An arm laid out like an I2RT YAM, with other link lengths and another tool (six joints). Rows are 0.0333 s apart.
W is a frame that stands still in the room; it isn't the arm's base.
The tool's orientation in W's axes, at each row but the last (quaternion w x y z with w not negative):
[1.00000, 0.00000, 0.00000, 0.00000]
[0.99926, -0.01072, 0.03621, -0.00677]
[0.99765, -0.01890, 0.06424, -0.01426]
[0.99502, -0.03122, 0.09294, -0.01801]
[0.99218, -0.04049, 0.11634, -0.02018]
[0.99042, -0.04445, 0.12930, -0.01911]
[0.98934, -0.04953, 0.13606, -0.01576]
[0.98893, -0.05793, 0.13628, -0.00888]
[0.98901, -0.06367, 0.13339, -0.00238]
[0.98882, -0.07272, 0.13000, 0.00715]
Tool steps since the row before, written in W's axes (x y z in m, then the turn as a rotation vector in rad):
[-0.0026, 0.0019, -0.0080, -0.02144, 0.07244, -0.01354]
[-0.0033, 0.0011, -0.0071, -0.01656, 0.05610, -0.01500]
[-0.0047, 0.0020, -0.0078, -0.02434, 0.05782, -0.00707]
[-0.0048, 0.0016, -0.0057, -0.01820, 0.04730, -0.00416]
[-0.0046, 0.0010, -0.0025, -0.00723, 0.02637, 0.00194]
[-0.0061, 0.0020, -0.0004, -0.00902, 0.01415, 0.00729]
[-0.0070, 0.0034, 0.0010, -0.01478, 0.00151, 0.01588]
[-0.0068, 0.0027, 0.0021, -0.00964, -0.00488, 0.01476]
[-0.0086, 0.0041, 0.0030, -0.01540, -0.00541, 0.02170]
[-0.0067, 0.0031, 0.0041, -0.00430, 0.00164, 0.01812]
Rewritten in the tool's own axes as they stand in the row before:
[-0.0026, 0.0019, -0.0080, -0.02144, 0.07244, -0.01354]
[-0.0028, 0.0012, -0.0073, -0.01623, 0.05620, -0.01498]
[-0.0037, 0.0022, -0.0083, -0.02501, 0.05740, -0.00807]
[-0.0037, 0.0018, -0.0064, -0.01908, 0.04690, -0.00469]
[-0.0039, 0.0011, -0.0034, -0.00878, 0.02588, 0.00220]
[-0.0059, 0.0019, -0.0018, -0.01126, 0.01317, 0.00587]
[-0.0072, 0.0032, -0.0006, -0.01854, -0.00038, 0.01135]
[-0.0072, 0.0024, 0.0005, -0.01308, -0.00659, 0.01096]
[-0.0092, 0.0038, 0.0011, -0.02045, -0.00792, 0.01601]
[-0.0075, 0.0027, 0.0027, -0.00884, -0.00081, 0.01645]

